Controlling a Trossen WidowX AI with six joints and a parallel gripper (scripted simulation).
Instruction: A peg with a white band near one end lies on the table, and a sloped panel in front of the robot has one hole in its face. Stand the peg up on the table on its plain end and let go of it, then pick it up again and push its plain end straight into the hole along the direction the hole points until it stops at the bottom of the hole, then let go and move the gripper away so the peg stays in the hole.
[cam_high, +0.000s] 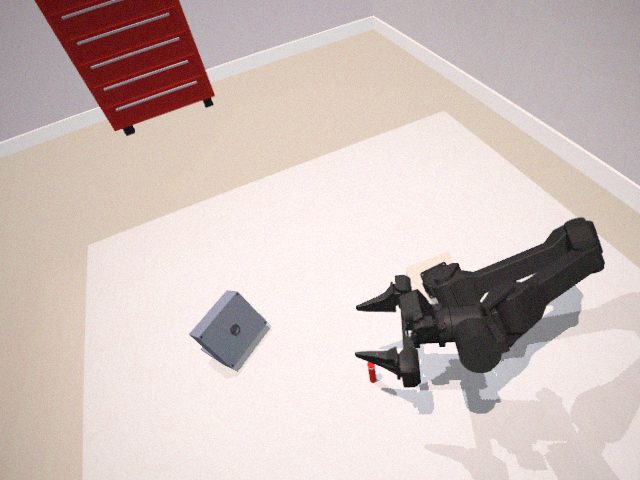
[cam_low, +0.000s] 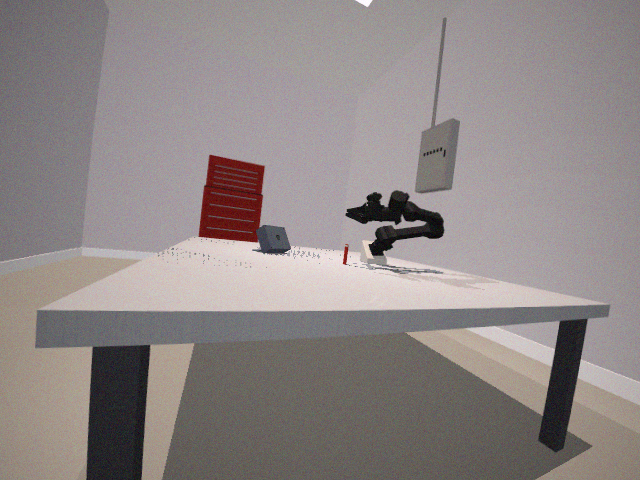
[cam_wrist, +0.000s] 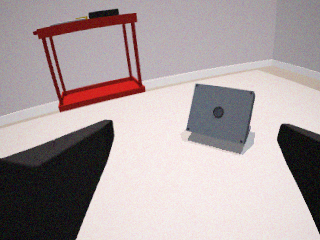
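Now: gripper tip 1 cm past the red peg, 2 cm to the right of it and 15 cm above it. From my gripper tip the other things lie so: grey-blue sloped panel 23 cm ahead, 21 cm to the right, 15 cm below.
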